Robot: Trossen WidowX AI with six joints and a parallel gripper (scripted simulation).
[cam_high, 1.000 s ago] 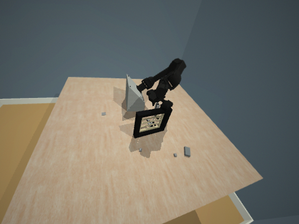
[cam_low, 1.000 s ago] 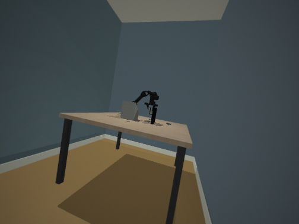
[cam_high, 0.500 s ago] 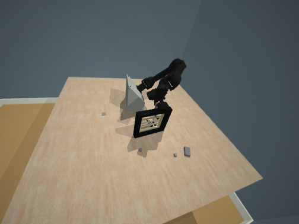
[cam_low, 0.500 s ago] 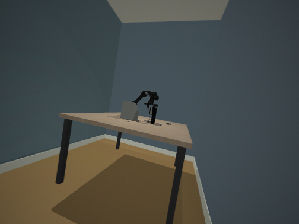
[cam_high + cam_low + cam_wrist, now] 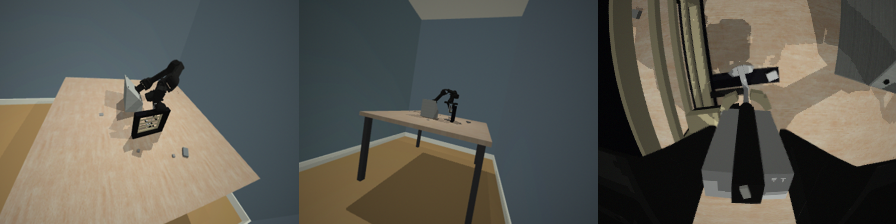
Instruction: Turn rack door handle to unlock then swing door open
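Right now the upright grey handle is 30 mm below my gripper tip and 10 mm to the right of it.
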